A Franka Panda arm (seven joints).
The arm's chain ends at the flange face. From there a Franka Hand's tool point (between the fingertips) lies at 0.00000 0.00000 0.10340 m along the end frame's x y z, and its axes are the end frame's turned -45 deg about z.
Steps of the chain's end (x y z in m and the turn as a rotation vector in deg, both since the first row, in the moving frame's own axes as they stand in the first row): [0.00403, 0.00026, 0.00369, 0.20, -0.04, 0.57]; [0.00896, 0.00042, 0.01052, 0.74, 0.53, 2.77]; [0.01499, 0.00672, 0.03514, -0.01, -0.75, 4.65]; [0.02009, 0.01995, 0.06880, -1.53, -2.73, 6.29]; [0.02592, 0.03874, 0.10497, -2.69, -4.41, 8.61]
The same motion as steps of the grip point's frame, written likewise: [0.00287, 0.00273, 0.00369, 0.17, 0.11, 0.57]; [0.00767, 0.00640, 0.01051, 0.15, 0.90, 2.77]; [0.00492, 0.01437, 0.03513, 0.52, -0.54, 4.65]; [-0.00524, 0.02649, 0.06865, 0.85, -3.01, 6.29]; [-0.01791, 0.04286, 0.10455, 1.22, -5.02, 8.61]
